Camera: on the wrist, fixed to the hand. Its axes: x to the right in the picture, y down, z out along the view.
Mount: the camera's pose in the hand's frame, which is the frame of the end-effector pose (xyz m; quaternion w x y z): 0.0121 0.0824 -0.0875 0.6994 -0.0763 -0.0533 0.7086
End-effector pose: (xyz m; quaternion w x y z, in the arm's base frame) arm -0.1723 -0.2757 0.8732 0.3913 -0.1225 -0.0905 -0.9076
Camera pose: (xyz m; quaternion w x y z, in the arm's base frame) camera -0.1332 -0.3626 0.7989 0.9026 -0.2280 0.0719 -0.3579
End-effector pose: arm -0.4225 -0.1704 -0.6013 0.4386 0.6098 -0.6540 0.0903
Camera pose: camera -0.4526 -0.1022 -0.5063 0.2544 -0.0656 -0.9198 0.2915
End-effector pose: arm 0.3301 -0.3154 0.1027 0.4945 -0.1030 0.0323 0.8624
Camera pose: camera 0.2661 -0.3609 0.0109 0.2714 0.0409 -0.0034 -0.9616
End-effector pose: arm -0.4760 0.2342 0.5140 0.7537 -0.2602 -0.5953 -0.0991
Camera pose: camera -0.3609 0.2611 0.4893 0.5458 -0.6666 -0.2646 0.4332
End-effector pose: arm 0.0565 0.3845 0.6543 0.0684 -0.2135 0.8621 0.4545
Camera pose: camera 0.0168 0.3505 0.7632 0.2446 -0.4806 -0.7159 -0.4435
